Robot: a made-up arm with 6 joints. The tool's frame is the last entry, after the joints. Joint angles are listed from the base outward. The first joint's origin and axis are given. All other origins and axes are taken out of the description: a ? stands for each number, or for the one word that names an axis. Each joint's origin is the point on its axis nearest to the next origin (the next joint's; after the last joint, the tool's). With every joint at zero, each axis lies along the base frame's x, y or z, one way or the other. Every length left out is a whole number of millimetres.
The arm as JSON. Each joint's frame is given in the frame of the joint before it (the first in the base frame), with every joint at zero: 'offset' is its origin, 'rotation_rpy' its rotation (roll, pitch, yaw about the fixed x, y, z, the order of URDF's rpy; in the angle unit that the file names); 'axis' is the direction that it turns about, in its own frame. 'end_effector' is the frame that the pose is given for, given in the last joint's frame.
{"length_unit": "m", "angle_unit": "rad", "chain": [
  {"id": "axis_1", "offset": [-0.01, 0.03, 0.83], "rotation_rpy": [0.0, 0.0, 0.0], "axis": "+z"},
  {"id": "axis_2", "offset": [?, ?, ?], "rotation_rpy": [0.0, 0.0, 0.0], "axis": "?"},
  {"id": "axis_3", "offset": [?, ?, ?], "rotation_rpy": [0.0, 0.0, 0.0], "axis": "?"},
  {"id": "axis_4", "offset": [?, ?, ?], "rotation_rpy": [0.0, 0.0, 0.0], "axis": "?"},
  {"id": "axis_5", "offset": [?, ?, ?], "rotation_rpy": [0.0, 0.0, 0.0], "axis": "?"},
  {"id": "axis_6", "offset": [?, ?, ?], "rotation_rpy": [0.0, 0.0, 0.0], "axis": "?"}
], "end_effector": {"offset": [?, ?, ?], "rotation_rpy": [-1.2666, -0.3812, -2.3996]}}
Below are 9 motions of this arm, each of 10 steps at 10 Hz.
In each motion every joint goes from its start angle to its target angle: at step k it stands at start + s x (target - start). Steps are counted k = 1, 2, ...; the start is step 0. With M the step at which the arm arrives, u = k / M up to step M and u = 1 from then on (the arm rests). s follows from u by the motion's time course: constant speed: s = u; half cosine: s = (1 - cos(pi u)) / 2; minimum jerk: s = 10 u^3 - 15 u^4 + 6 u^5.
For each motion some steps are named. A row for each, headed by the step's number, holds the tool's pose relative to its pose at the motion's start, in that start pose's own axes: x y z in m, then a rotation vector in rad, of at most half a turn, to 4 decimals.
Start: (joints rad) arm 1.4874 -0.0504 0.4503 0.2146 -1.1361 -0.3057
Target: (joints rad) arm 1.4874 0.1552 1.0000 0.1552 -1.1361 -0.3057
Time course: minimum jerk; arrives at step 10
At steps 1, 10:
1: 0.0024 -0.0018 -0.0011 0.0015 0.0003 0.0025
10: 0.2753 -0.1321 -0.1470 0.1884 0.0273 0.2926

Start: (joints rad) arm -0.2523 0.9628 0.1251 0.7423 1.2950 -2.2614
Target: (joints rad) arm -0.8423 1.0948 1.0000 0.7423 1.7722 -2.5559
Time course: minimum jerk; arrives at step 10
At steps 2, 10:
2: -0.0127 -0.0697 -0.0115 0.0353 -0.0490 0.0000
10: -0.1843 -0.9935 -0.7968 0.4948 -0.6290 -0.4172

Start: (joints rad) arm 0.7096 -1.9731 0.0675 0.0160 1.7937 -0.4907
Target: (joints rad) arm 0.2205 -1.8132 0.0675 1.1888 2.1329 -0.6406
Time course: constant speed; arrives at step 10
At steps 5, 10:
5: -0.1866 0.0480 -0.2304 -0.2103 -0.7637 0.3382
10: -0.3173 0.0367 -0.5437 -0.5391 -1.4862 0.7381

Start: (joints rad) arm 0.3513 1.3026 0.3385 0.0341 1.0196 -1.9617
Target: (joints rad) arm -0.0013 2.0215 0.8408 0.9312 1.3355 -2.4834
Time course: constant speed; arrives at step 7
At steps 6, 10:
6: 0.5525 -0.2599 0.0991 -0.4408 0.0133 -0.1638
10: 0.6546 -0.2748 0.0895 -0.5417 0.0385 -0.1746

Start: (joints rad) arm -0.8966 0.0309 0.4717 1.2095 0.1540 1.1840
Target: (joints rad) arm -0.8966 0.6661 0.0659 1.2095 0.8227 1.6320
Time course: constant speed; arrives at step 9
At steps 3, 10:
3: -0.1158 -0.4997 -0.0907 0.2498 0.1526 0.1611
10: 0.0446 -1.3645 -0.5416 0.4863 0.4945 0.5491

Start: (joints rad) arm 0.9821 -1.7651 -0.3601 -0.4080 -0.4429 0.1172
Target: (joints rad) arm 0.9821 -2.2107 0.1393 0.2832 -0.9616 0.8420
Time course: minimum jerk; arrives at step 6
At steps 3, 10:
3: 0.3599 -0.3960 -0.3211 0.5340 0.2528 -0.4444
10: 0.7491 -0.5418 -0.8409 0.7844 0.6827 -0.8746

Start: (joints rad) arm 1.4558 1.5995 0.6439 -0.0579 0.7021 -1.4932
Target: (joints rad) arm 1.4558 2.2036 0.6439 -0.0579 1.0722 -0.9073
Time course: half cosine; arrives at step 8
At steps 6, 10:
6: 0.8226 0.3390 0.0147 0.2541 0.1838 -0.4623
10: 0.9650 0.3813 -0.0264 0.2914 0.2086 -0.5478

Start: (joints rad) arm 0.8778 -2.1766 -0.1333 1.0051 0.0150 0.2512
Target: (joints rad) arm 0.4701 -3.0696 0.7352 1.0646 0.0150 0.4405
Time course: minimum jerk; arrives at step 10
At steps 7, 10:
7: 1.8807 -0.2084 -0.5188 0.1192 1.5197 -0.1983
10: 2.0801 -0.1761 -0.9030 0.0876 1.8126 -0.1788

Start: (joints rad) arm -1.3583 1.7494 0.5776 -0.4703 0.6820 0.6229
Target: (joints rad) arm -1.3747 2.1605 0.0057 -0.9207 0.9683 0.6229
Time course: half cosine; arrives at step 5
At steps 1, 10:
1: 0.0013 0.1029 -0.0924 -0.0618 -0.0211 -0.0525
10: 0.5218 0.7688 -0.9519 -0.5171 -0.0951 -0.7301

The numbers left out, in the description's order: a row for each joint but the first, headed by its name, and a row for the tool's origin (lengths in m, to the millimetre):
axis_2: xyz 0.0 -0.02 0.0, axis +y
axis_3: xyz 0.03 0.0 0.62, axis -y
axis_4: xyz 1.28 0.0 0.01, axis -x
axis_5: xyz 0.0 -0.11 -0.02, axis -y
axis_6: xyz -0.02 0.0 -0.02, axis -x
tool: xyz 0.0 -0.02 -0.01

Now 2 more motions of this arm.
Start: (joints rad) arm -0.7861 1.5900 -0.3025 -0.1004 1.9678 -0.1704
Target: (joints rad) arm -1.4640 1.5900 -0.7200 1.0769 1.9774 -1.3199
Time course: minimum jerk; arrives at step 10
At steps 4, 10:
4: 0.1297 -0.0357 -0.0810 -0.4248 -0.1702 0.2970
10: 0.2210 -0.2492 -0.3526 -1.4397 -0.4057 1.0978

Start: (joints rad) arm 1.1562 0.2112 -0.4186 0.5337 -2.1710 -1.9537
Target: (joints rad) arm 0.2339 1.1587 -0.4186 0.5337 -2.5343 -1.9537
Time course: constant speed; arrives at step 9
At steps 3, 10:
3: -0.5132 -0.1447 0.0243 -0.1160 0.4862 -0.2245
10: -1.3326 0.1217 0.4406 -0.0935 1.2904 -0.9167

